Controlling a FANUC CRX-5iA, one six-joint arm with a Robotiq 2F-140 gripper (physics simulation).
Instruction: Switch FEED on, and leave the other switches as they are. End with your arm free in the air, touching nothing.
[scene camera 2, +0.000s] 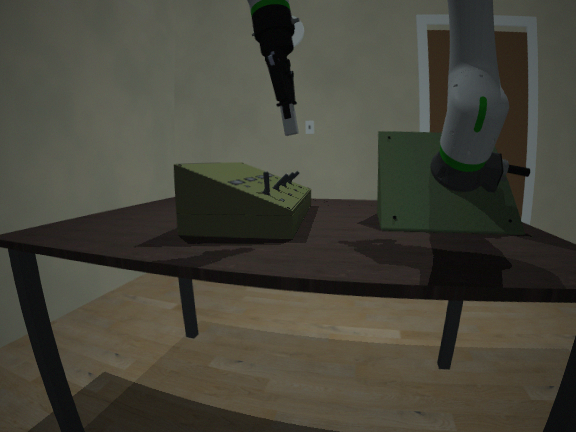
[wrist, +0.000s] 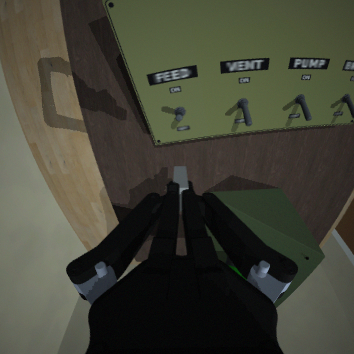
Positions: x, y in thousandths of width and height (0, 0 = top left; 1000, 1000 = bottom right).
gripper: scene camera 2 506, 311; wrist 507, 496
